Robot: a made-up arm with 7 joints. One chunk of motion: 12 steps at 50 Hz.
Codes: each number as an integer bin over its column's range. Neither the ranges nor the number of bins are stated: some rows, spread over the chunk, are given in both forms.
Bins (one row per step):
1: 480 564 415 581 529 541
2: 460 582 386 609 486 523
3: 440 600 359 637 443 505
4: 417 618 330 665 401 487
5: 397 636 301 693 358 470
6: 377 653 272 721 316 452
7: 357 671 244 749 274 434
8: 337 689 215 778 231 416
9: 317 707 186 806 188 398
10: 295 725 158 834 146 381
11: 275 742 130 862 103 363
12: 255 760 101 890 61 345
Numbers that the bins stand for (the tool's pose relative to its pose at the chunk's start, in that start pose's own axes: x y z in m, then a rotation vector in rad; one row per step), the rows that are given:
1: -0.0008 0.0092 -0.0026 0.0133 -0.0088 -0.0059
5: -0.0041 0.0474 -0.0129 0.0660 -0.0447 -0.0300
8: -0.0065 0.0755 -0.0206 0.1060 -0.0714 -0.0484
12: -0.0098 0.1132 -0.0309 0.1587 -0.1072 -0.0726
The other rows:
2: -0.0016 0.0188 -0.0052 0.0265 -0.0178 -0.0120
3: -0.0024 0.0283 -0.0077 0.0397 -0.0269 -0.0181
4: -0.0033 0.0379 -0.0103 0.0529 -0.0357 -0.0243
6: -0.0049 0.0564 -0.0155 0.0792 -0.0536 -0.0362
7: -0.0057 0.0660 -0.0180 0.0924 -0.0624 -0.0423
9: -0.0073 0.0851 -0.0232 0.1192 -0.0805 -0.0545
10: -0.0082 0.0946 -0.0258 0.1324 -0.0893 -0.0603
11: -0.0090 0.1037 -0.0283 0.1455 -0.0983 -0.0665

